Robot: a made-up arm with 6 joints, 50 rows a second.
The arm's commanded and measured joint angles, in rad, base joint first. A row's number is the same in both.
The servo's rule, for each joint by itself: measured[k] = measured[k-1] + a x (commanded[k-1-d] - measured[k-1]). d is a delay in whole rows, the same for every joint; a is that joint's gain. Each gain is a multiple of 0.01, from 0.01 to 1. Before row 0 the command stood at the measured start. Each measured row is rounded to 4 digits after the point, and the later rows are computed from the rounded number. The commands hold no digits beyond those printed.
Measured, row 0:
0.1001, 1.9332, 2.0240, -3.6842, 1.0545, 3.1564
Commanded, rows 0 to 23:
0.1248, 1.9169, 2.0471, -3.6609, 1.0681, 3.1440
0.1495, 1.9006, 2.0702, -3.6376, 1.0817, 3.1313
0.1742, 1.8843, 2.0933, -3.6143, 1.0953, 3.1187
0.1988, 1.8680, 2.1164, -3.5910, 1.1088, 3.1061
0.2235, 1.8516, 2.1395, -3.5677, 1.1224, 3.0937
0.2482, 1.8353, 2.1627, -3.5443, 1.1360, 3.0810
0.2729, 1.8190, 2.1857, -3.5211, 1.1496, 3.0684
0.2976, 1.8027, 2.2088, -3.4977, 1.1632, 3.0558
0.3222, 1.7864, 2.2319, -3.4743, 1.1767, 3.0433
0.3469, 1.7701, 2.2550, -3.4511, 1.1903, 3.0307
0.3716, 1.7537, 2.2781, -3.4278, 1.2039, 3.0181
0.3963, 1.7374, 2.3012, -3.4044, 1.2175, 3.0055
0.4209, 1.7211, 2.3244, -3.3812, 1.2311, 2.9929
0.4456, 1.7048, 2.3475, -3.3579, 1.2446, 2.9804
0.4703, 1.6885, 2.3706, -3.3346, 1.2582, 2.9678
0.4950, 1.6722, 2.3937, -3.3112, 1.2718, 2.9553
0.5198, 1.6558, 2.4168, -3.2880, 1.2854, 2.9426
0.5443, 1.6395, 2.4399, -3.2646, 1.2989, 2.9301
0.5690, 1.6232, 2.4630, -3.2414, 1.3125, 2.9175
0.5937, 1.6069, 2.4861, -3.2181, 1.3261, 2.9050
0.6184, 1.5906, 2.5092, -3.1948, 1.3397, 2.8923
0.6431, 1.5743, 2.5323, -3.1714, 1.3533, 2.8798
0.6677, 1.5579, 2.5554, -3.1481, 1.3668, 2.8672
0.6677, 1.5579, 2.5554, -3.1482, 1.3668, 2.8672
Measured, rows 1 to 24:
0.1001, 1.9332, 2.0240, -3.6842, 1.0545, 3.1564
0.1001, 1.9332, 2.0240, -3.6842, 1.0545, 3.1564
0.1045, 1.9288, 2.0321, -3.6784, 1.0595, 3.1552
0.1126, 1.9212, 2.0454, -3.6682, 1.0677, 3.1528
0.1237, 1.9112, 2.0622, -3.6547, 1.0779, 3.1494
0.1372, 1.8995, 2.0812, -3.6388, 1.0893, 3.1451
0.1527, 1.8866, 2.1016, -3.6210, 1.1015, 3.1400
0.1699, 1.8727, 2.1230, -3.6018, 1.1143, 3.1341
0.1884, 1.8582, 2.1449, -3.5816, 1.1274, 3.1275
0.2081, 1.8432, 2.1673, -3.5606, 1.1406, 3.1203
0.2286, 1.8279, 2.1899, -3.5390, 1.1540, 3.1126
0.2499, 1.8123, 2.2127, -3.5170, 1.1674, 3.1044
0.2718, 1.7965, 2.2356, -3.4947, 1.1809, 3.0958
0.2942, 1.7805, 2.2586, -3.4721, 1.1944, 3.0868
0.3170, 1.7645, 2.2816, -3.4494, 1.2080, 3.0774
0.3401, 1.7484, 2.3047, -3.4265, 1.2215, 3.0677
0.3635, 1.7322, 2.3278, -3.4035, 1.2351, 3.0577
0.3872, 1.7160, 2.3509, -3.3804, 1.2487, 3.0475
0.4111, 1.6997, 2.3740, -3.3573, 1.2623, 3.0370
0.4351, 1.6834, 2.3971, -3.3341, 1.2758, 3.0263
0.4592, 1.6671, 2.4202, -3.3109, 1.2894, 3.0154
0.4834, 1.6508, 2.4433, -3.2877, 1.3030, 3.0044
0.5077, 1.6345, 2.4664, -3.2645, 1.3166, 2.9932
0.5321, 1.6182, 2.4895, -3.2412, 1.3302, 2.9819
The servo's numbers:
d 2
a 0.18 0.27 0.35 0.25 0.37 0.10

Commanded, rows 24 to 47:
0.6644, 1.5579, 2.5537, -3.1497, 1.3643, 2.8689
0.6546, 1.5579, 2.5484, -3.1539, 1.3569, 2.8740
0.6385, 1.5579, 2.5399, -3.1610, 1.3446, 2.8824
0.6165, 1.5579, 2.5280, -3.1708, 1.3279, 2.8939
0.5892, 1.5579, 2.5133, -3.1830, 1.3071, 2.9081
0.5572, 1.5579, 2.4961, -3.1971, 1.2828, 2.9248
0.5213, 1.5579, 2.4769, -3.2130, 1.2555, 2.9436
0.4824, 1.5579, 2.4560, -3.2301, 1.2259, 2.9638
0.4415, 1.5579, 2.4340, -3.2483, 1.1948, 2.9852
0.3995, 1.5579, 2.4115, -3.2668, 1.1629, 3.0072
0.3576, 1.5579, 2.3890, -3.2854, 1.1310, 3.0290
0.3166, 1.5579, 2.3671, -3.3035, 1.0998, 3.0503
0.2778, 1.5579, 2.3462, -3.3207, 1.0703, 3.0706
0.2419, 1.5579, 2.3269, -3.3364, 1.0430, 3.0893
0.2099, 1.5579, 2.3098, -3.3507, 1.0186, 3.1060
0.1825, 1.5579, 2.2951, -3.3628, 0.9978, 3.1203
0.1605, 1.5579, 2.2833, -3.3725, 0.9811, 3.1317
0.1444, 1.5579, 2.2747, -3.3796, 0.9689, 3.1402
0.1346, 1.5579, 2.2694, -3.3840, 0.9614, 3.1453
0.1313, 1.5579, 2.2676, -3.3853, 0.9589, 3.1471
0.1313, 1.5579, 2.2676, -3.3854, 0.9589, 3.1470
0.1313, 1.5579, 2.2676, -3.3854, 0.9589, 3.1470
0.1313, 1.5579, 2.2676, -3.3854, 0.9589, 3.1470
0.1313, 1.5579, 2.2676, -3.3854, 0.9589, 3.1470
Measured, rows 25 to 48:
0.5565, 1.6019, 2.5126, -3.2179, 1.3437, 2.9704
0.5765, 1.5900, 2.5276, -3.2005, 1.3522, 2.9601
0.5923, 1.5813, 2.5367, -3.1878, 1.3567, 2.9510
0.6035, 1.5750, 2.5408, -3.1793, 1.3568, 2.9433
0.6098, 1.5704, 2.5405, -3.1747, 1.3523, 2.9372
0.6110, 1.5670, 2.5361, -3.1737, 1.3433, 2.9329
0.6071, 1.5645, 2.5281, -3.1760, 1.3299, 2.9304
0.5981, 1.5627, 2.5169, -3.1813, 1.3125, 2.9298
0.5843, 1.5614, 2.5029, -3.1892, 1.2914, 2.9312
0.5660, 1.5605, 2.4865, -3.1994, 1.2672, 2.9345
0.5436, 1.5598, 2.4681, -3.2116, 1.2404, 2.9396
0.5177, 1.5593, 2.4483, -3.2254, 1.2117, 2.9464
0.4889, 1.5589, 2.4275, -3.2404, 1.1818, 2.9547
0.4579, 1.5586, 2.4064, -3.2562, 1.1515, 2.9643
0.4255, 1.5584, 2.3853, -3.2723, 1.1215, 2.9749
0.3925, 1.5583, 2.3649, -3.2883, 1.0925, 2.9863
0.3596, 1.5582, 2.3456, -3.3039, 1.0652, 2.9983
0.3277, 1.5581, 2.3279, -3.3186, 1.0403, 3.0105
0.2976, 1.5580, 2.3123, -3.3321, 1.0184, 3.0226
0.2700, 1.5580, 2.2991, -3.3440, 1.0001, 3.0344
0.2456, 1.5580, 2.2887, -3.3540, 0.9858, 3.0455
0.2250, 1.5580, 2.2813, -3.3618, 0.9758, 3.0557
0.2081, 1.5580, 2.2765, -3.3677, 0.9695, 3.0648
0.1943, 1.5580, 2.2734, -3.3721, 0.9656, 3.0730

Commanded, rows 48 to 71:
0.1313, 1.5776, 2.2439, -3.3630, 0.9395, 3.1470
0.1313, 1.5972, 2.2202, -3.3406, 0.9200, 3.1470
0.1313, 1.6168, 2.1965, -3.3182, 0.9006, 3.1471
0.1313, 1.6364, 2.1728, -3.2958, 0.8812, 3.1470
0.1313, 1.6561, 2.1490, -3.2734, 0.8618, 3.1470
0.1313, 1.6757, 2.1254, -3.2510, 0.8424, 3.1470
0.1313, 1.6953, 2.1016, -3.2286, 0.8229, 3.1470
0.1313, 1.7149, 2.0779, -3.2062, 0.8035, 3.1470
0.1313, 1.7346, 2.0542, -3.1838, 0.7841, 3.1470
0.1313, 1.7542, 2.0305, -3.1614, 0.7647, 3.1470
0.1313, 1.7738, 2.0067, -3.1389, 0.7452, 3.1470
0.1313, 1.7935, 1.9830, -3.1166, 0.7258, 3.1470
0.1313, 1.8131, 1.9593, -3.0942, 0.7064, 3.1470
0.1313, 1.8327, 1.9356, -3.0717, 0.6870, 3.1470
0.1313, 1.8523, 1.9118, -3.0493, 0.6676, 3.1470
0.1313, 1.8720, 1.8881, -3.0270, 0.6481, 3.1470
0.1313, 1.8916, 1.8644, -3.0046, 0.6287, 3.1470
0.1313, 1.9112, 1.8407, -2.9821, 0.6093, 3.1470
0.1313, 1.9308, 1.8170, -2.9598, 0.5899, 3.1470
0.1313, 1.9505, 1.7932, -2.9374, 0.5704, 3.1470
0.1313, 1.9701, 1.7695, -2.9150, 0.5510, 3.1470
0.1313, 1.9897, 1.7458, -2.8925, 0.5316, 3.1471
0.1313, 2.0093, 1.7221, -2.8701, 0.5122, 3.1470
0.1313, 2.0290, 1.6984, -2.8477, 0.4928, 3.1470
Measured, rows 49 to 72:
0.1830, 1.5580, 2.2714, -3.3754, 0.9631, 3.0804
0.1737, 1.5580, 2.2701, -3.3779, 0.9615, 3.0871
0.1661, 1.5633, 2.2609, -3.3742, 0.9534, 3.0931
0.1598, 1.5725, 2.2467, -3.3658, 0.9410, 3.0985
0.1547, 1.5845, 2.2291, -3.3539, 0.9261, 3.1034
0.1505, 1.5985, 2.2094, -3.3394, 0.9095, 3.1078
0.1470, 1.6141, 2.1883, -3.3229, 0.8919, 3.1117
0.1442, 1.6307, 2.1663, -3.3049, 0.8736, 3.1152
0.1419, 1.6481, 2.1437, -3.2858, 0.8548, 3.1184
0.1400, 1.6661, 2.1207, -3.2659, 0.8358, 3.1213
0.1384, 1.6846, 2.0974, -3.2454, 0.8167, 3.1239
0.1371, 1.7034, 2.0740, -3.2244, 0.7975, 3.1262
0.1361, 1.7224, 2.0504, -3.2030, 0.7781, 3.1283
0.1352, 1.7416, 2.0268, -3.1814, 0.7587, 3.1302
0.1345, 1.7609, 2.0032, -3.1596, 0.7393, 3.1319
0.1339, 1.7803, 1.9795, -3.1376, 0.7199, 3.1334
0.1334, 1.7997, 1.9558, -3.1155, 0.7005, 3.1348
0.1330, 1.8192, 1.9321, -3.0934, 0.6811, 3.1360
0.1327, 1.8387, 1.9084, -3.0712, 0.6617, 3.1371
0.1324, 1.8583, 1.8847, -3.0489, 0.6423, 3.1381
0.1322, 1.8779, 1.8610, -3.0266, 0.6229, 3.1390
0.1320, 1.8975, 1.8373, -3.0043, 0.6035, 3.1398
0.1319, 1.9171, 1.8136, -2.9820, 0.5841, 3.1405
0.1318, 1.9367, 1.7899, -2.9596, 0.5647, 3.1412

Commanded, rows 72 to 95:
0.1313, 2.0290, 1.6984, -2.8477, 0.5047, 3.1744
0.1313, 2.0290, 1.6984, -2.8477, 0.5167, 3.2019
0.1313, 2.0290, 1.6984, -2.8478, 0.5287, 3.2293
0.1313, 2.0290, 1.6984, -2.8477, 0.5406, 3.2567
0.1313, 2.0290, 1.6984, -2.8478, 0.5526, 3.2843
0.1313, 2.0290, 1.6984, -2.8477, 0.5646, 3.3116
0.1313, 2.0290, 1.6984, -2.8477, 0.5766, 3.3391
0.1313, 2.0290, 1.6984, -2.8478, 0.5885, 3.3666
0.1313, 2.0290, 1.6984, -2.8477, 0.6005, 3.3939
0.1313, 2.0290, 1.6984, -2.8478, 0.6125, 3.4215
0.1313, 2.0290, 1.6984, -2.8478, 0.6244, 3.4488
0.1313, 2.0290, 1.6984, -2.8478, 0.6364, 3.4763
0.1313, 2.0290, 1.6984, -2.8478, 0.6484, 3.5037
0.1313, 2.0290, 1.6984, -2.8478, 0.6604, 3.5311
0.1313, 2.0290, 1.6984, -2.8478, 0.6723, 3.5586
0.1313, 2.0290, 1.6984, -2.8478, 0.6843, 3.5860
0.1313, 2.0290, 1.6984, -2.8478, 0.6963, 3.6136
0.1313, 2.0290, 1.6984, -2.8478, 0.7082, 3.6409
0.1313, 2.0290, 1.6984, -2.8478, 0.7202, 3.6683
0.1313, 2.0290, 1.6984, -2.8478, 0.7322, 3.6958
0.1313, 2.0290, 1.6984, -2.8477, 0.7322, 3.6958
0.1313, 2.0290, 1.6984, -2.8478, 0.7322, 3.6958
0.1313, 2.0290, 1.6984, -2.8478, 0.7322, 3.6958
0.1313, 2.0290, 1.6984, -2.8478, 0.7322, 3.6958
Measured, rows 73 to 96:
0.1317, 1.9563, 1.7662, -2.9372, 0.5453, 3.1418
0.1316, 1.9759, 1.7425, -2.9148, 0.5259, 3.1423
0.1315, 1.9902, 1.7271, -2.8980, 0.5181, 3.1455
0.1315, 2.0007, 1.7171, -2.8854, 0.5176, 3.1511
0.1315, 2.0083, 1.7106, -2.8760, 0.5217, 3.1589
0.1315, 2.0139, 1.7063, -2.8689, 0.5287, 3.1687
0.1315, 2.0180, 1.7035, -2.8636, 0.5375, 3.1803
0.1315, 2.0210, 1.7017, -2.8596, 0.5475, 3.1934
0.1315, 2.0232, 1.7005, -2.8566, 0.5583, 3.2080
0.1315, 2.0248, 1.6998, -2.8544, 0.5695, 3.2239
0.1315, 2.0259, 1.6993, -2.8527, 0.5810, 3.2409
0.1315, 2.0267, 1.6990, -2.8515, 0.5927, 3.2590
0.1315, 2.0273, 1.6988, -2.8506, 0.6044, 3.2780
0.1315, 2.0278, 1.6987, -2.8499, 0.6162, 3.2978
0.1315, 2.0281, 1.6986, -2.8494, 0.6281, 3.3184
0.1315, 2.0283, 1.6985, -2.8490, 0.6401, 3.3397
0.1315, 2.0285, 1.6985, -2.8487, 0.6520, 3.3616
0.1315, 2.0286, 1.6985, -2.8485, 0.6640, 3.3840
0.1315, 2.0287, 1.6985, -2.8483, 0.6760, 3.4070
0.1315, 2.0288, 1.6985, -2.8482, 0.6879, 3.4304
0.1315, 2.0289, 1.6985, -2.8481, 0.6999, 3.4542
0.1315, 2.0289, 1.6985, -2.8480, 0.7119, 3.4784
0.1315, 2.0289, 1.6985, -2.8479, 0.7194, 3.5001
0.1315, 2.0289, 1.6985, -2.8479, 0.7241, 3.5197

